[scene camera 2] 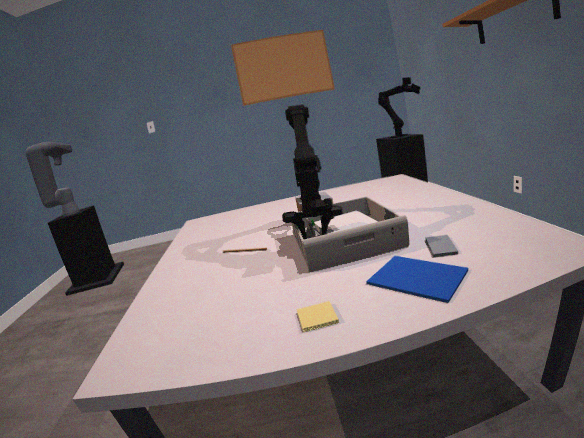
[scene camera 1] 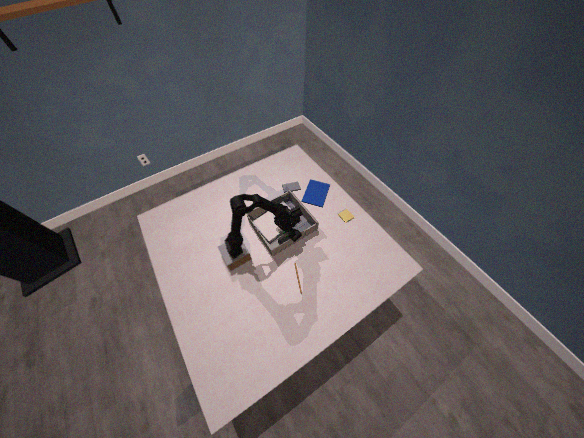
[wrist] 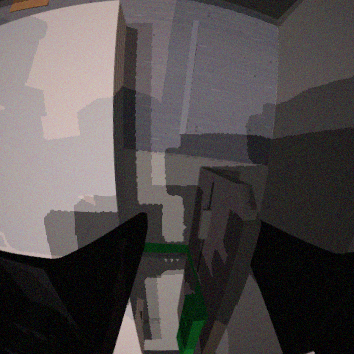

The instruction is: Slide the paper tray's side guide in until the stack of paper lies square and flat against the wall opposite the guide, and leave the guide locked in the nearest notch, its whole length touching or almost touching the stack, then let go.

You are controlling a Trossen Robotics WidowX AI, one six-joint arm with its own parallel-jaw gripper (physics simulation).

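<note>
The grey paper tray stands on the table. The white paper stack lies inside it. In the wrist view the side guide, a dark grey upright plate with a green latch, stands right of the stack, with a strip of tray floor between them. My gripper is open and low inside the tray, its fingers on either side of the guide, holding nothing. Whether the stack touches the opposite wall is not clear.
A blue folder, a grey flat block and a yellow note pad lie outside the tray. A thin brown stick lies on the table on the guide's side.
</note>
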